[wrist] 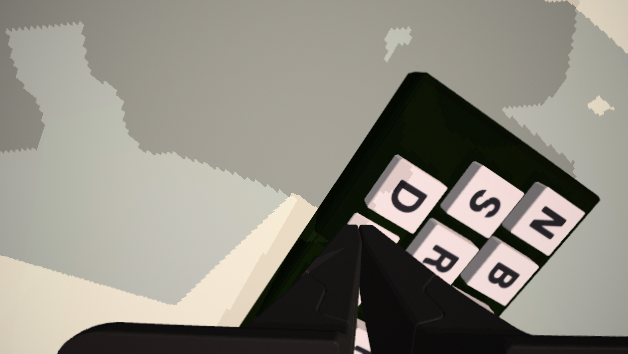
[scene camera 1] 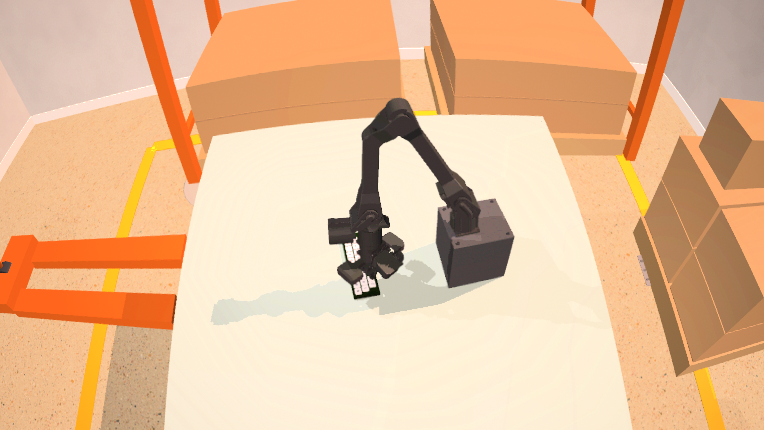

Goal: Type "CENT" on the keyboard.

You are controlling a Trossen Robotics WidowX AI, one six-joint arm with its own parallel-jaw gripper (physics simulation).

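Pixels of known places: gripper, fingertip midpoint: (wrist: 357,238) (scene camera 1: 372,278); arm's base, link origin: (scene camera 1: 464,226).
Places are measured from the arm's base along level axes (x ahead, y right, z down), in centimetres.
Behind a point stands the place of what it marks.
Observation:
The keyboard (scene camera 1: 374,293) @(x 24.7, y -4.3, z 15.8 cm) (wrist: 435,115) @(x 24.2, y -3.7, z 15.7 cm) is a dark green board with pale square keys, lying on the table under the arm. In the wrist view the D key (wrist: 408,196) @(x 24.7, y -1.5, z 15.2 cm), S key (wrist: 484,201) @(x 26.7, y -2.5, z 15.2 cm), N key (wrist: 547,221) @(x 28.8, y -3.0, z 15.2 cm), R key (wrist: 440,257) @(x 26.7, y -0.4, z 15.2 cm) and B key (wrist: 501,275) @(x 28.7, y -0.9, z 15.2 cm) show. The C, E and T keys cannot be made out. My gripper (wrist: 357,238) @(x 24.4, y 0.5, z 15.7 cm) is shut and empty. Its tips overlap a key (wrist: 377,227) @(x 24.7, y -0.1, z 15.6 cm) beside D and R, whose letter is hidden; whether they touch it I cannot tell. The fingers and arm cover much of the keyboard.
The pale table (scene camera 1: 427,368) @(x 16.2, y -29.8, z 16.8 cm) bears the arm's grey base box (scene camera 1: 475,261) @(x -1.4, y -7.1, z 6.0 cm) right of the keyboard. Large cardboard boxes (scene camera 1: 299,58) (scene camera 1: 534,74) stand behind the table, with more boxes (scene camera 1: 711,267) at the right. An orange fork frame (scene camera 1: 106,251) reaches the table's left edge.

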